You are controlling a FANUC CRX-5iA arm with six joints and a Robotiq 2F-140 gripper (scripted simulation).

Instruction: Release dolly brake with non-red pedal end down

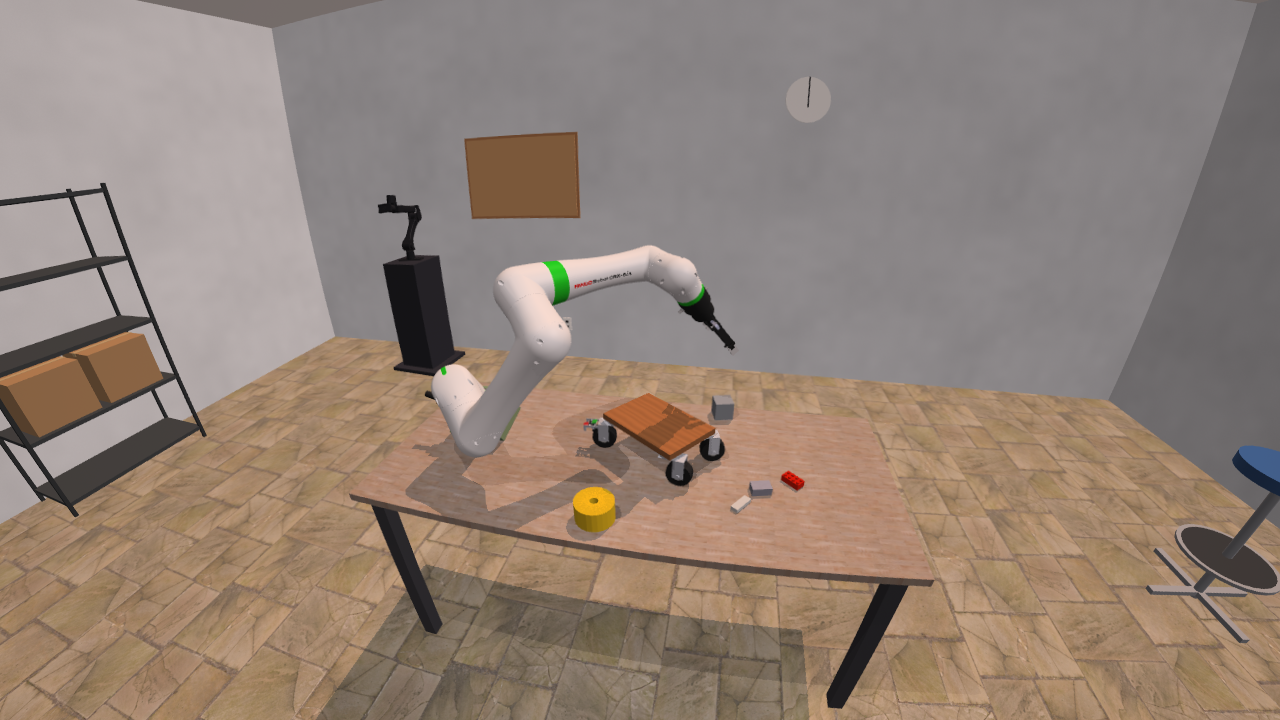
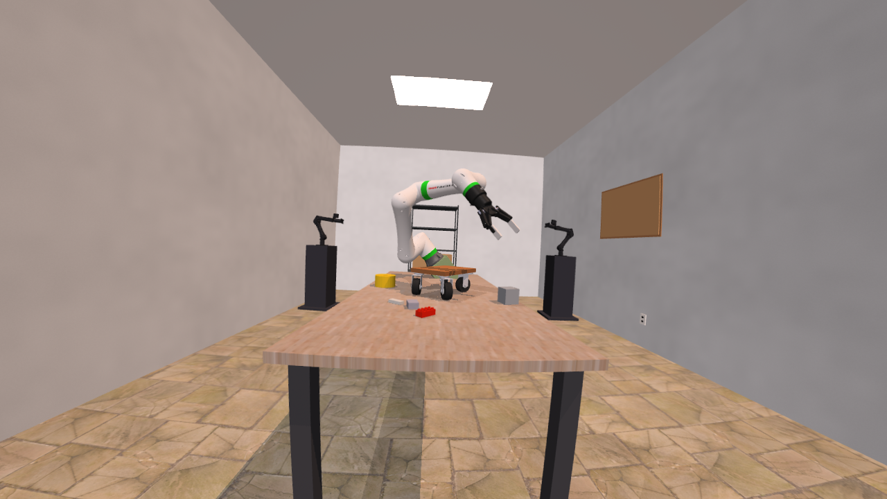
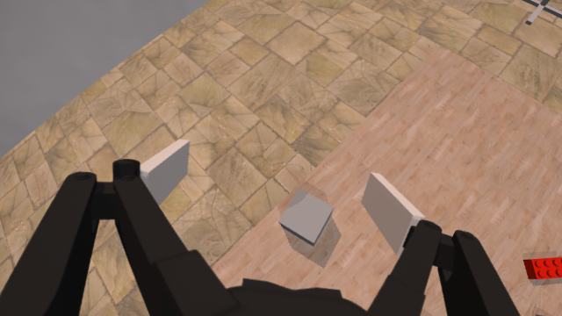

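Now: the brake pedal 38 cm behind my hand, 29 cm to the right of it and 23 cm below it. From my hand the other things lie so: red brick (27 cm ahead, 33 cm to the right, 29 cm below); grey cube (2 cm ahead, 1 cm to the left, 27 cm below); pale bar (13 cm ahead, 47 cm to the right, 30 cm below).
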